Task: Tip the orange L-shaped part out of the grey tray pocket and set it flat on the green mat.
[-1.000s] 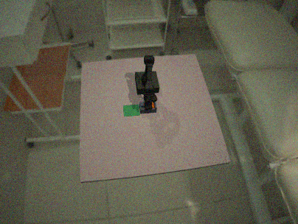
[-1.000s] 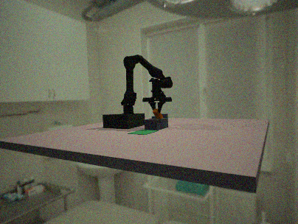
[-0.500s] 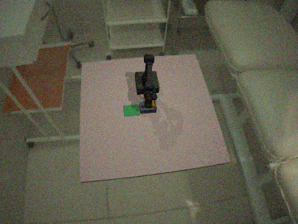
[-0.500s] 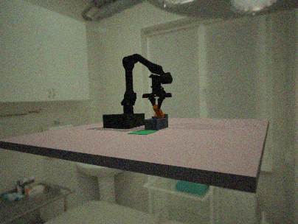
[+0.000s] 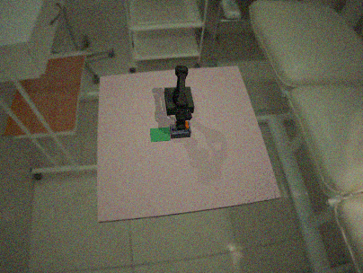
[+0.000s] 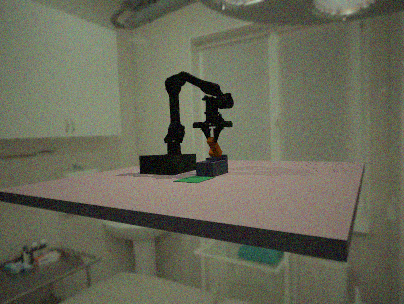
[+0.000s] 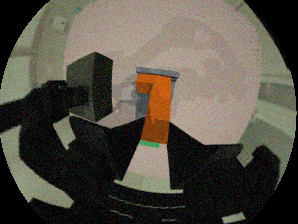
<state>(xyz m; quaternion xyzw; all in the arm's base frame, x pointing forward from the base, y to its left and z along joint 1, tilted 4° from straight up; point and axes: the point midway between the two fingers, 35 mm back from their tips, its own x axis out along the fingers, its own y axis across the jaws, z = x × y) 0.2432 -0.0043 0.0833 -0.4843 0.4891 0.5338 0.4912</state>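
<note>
The green mat lies 10 mm behind my gripper tip, 140 mm to the right of it and 160 mm below it. Round my gripper tip: orange L-shaped part (20 mm behind, 30 mm to the left, 30 mm below).
</note>
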